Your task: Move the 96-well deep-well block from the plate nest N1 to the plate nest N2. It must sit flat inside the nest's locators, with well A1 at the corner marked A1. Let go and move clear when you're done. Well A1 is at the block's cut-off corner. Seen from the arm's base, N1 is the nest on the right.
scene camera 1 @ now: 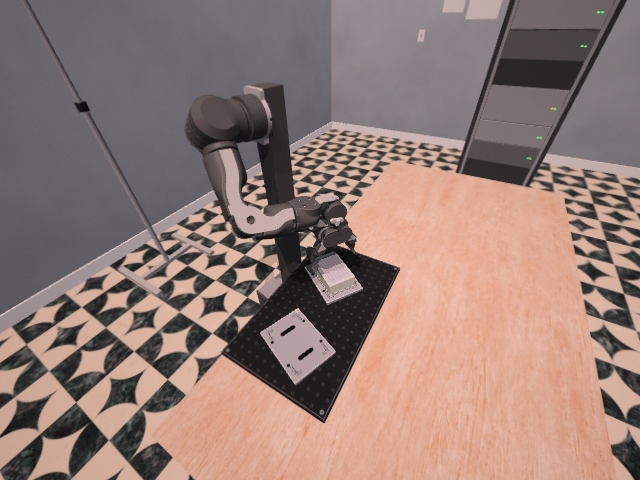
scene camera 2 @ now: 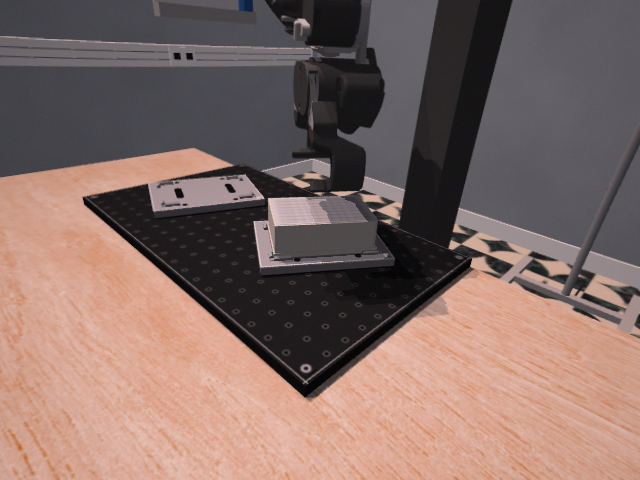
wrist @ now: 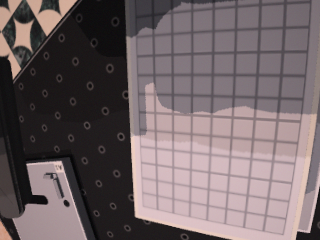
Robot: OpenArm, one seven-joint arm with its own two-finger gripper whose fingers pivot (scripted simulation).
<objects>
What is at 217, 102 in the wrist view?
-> A white deep-well block.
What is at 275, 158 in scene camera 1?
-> A dark mounting post.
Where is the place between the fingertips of my gripper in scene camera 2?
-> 322, 172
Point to a white deep-well block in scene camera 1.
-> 334, 275
</objects>
